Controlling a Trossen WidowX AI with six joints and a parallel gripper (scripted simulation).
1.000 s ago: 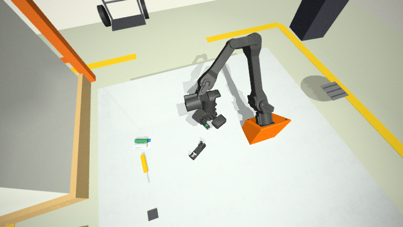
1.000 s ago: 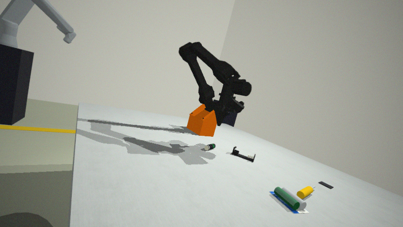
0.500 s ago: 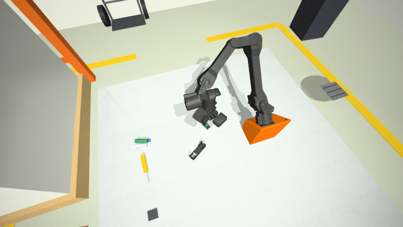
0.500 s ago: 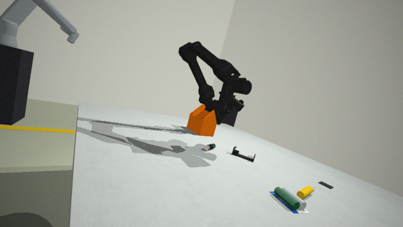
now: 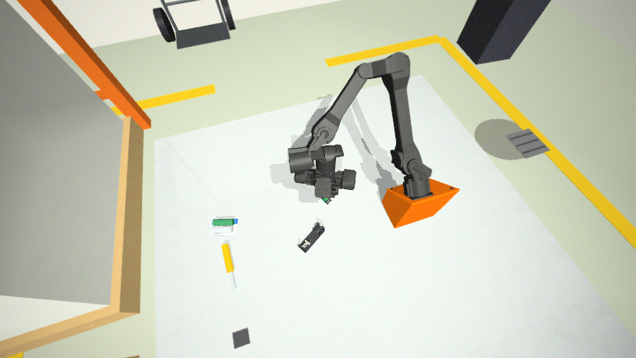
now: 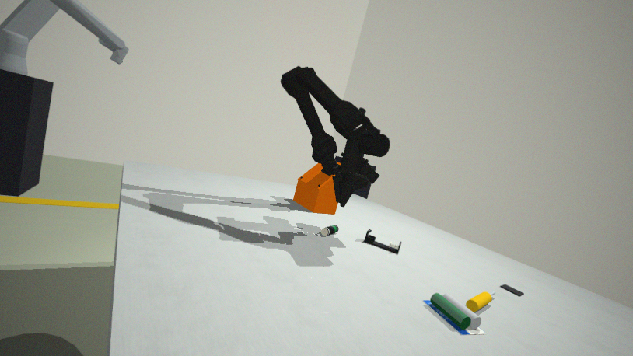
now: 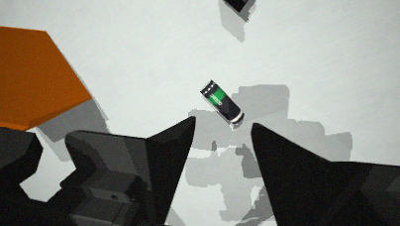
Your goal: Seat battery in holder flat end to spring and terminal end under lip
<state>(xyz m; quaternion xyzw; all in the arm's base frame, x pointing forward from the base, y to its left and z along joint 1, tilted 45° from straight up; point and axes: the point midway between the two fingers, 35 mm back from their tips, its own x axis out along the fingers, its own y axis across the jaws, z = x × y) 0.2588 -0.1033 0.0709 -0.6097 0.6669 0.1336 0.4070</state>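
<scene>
Now: the battery 8 cm below my gripper tip and 1 cm to the right of it. Also, from my gripper tip: yellow-handled screwdriver 35 cm ahead, 17 cm to the left, 8 cm below.
</scene>
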